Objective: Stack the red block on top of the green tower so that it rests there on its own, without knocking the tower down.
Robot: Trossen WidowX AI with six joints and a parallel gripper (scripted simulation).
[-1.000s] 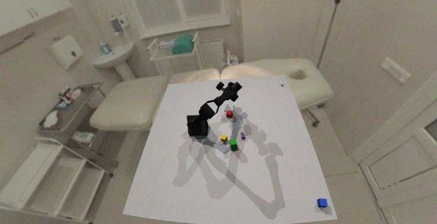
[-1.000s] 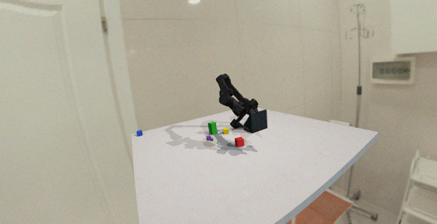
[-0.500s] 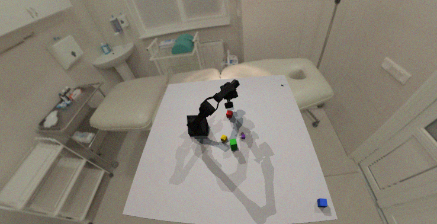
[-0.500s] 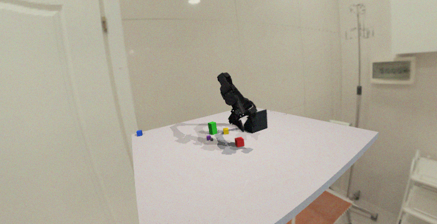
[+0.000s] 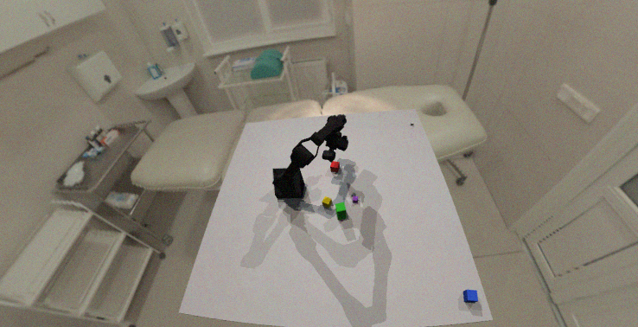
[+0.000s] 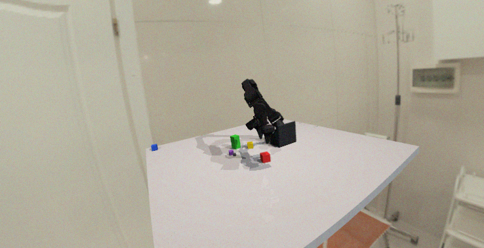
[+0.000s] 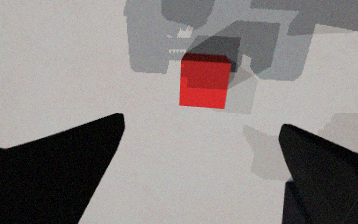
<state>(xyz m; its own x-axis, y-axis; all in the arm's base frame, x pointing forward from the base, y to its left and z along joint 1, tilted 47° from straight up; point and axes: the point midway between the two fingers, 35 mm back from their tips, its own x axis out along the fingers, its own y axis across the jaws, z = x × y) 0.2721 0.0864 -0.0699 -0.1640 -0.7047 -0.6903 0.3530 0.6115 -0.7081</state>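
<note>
My gripper tip is 9 cm above the red block. From my gripper tip the other things lie so: small purple block 23 cm to the right, 10 cm below, 7 cm ahead; blue block 76 cm to the right, 44 cm ahead, 9 cm below; yellow block 22 cm to the right, 10 cm below, 7 cm behind.
</note>
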